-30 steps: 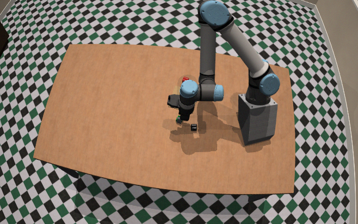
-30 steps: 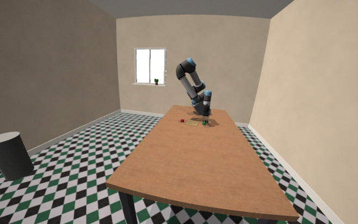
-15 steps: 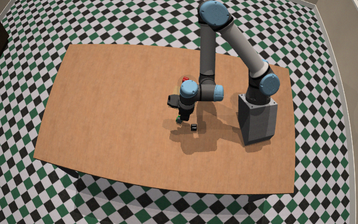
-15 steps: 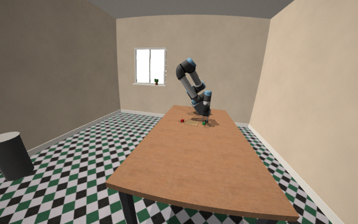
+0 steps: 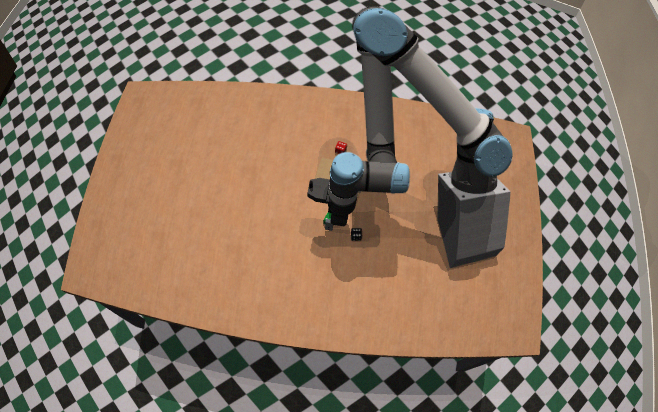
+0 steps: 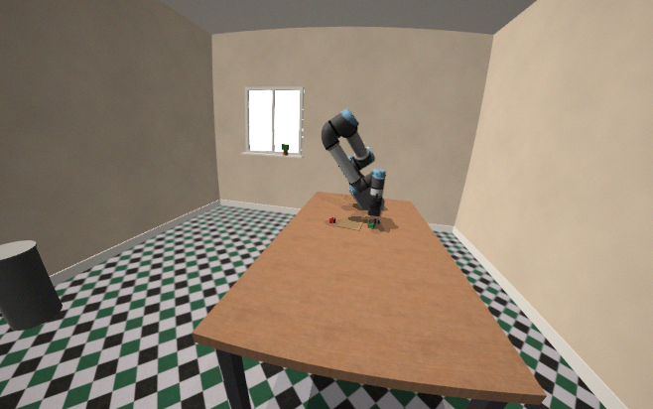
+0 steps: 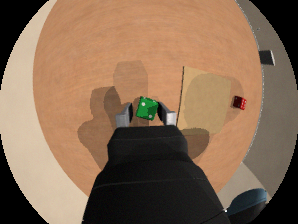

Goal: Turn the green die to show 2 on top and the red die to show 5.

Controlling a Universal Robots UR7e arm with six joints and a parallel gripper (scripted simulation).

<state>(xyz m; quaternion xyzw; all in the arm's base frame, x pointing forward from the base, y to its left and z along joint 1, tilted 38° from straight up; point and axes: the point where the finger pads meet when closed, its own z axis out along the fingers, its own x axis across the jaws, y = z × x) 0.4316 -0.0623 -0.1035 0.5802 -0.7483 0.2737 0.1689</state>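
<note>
The green die lies 20 mm below my hand. Round my hand: black die 70 mm behind, 50 mm to the left, 20 mm below; tan mat 40 mm behind, 130 mm to the right, 30 mm below; red die 60 mm behind, 240 mm to the right, 20 mm below.
</note>
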